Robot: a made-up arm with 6 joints. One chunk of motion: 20 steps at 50 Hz.
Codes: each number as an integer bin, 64 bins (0 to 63) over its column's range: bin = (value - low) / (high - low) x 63, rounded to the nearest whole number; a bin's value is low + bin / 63 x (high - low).
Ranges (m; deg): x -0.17..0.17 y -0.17..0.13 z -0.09..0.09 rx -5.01..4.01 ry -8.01..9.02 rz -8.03..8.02
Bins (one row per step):
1: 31 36 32 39 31 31
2: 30 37 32 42 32 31
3: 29 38 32 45 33 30
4: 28 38 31 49 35 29
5: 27 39 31 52 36 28
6: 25 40 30 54 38 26
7: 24 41 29 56 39 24
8: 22 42 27 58 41 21
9: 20 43 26 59 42 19
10: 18 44 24 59 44 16
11: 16 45 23 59 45 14
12: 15 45 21 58 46 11
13: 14 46 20 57 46 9
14: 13 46 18 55 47 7
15: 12 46 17 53 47 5
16: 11 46 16 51 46 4
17: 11 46 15 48 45 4
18: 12 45 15 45 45 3
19: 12 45 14 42 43 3
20: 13 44 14 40 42 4
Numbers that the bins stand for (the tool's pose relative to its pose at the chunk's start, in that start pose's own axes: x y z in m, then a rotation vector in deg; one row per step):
1: -0.0027 0.0014 0.0014 0.57 0.37 -0.13
2: -0.0081 0.0062 0.0014 1.00 0.64 -0.13
3: -0.0135 0.0110 0.0014 1.43 0.91 -0.39
4: -0.0189 0.0110 -0.0014 2.01 1.45 -0.64
5: -0.0243 0.0157 -0.0014 2.44 1.72 -0.90
6: -0.0351 0.0205 -0.0043 2.72 2.26 -1.41
7: -0.0405 0.0252 -0.0071 3.01 2.53 -1.92
8: -0.0513 0.0300 -0.0129 3.29 3.07 -2.68
9: -0.0621 0.0348 -0.0157 3.44 3.34 -3.19
10: -0.0729 0.0395 -0.0214 3.44 3.88 -3.95
11: -0.0837 0.0443 -0.0243 3.44 4.15 -4.46
12: -0.0890 0.0443 -0.0300 3.29 4.42 -5.23
13: -0.0944 0.0490 -0.0329 3.15 4.42 -5.74
14: -0.0998 0.0490 -0.0386 2.86 4.69 -6.25
15: -0.1052 0.0490 -0.0414 2.58 4.69 -6.76
16: -0.1106 0.0490 -0.0443 2.29 4.42 -7.01
17: -0.1106 0.0490 -0.0471 1.86 4.15 -7.01
18: -0.1052 0.0443 -0.0471 1.43 4.15 -7.27
19: -0.1052 0.0443 -0.0500 1.00 3.61 -7.27
20: -0.0998 0.0395 -0.0500 0.72 3.34 -7.01

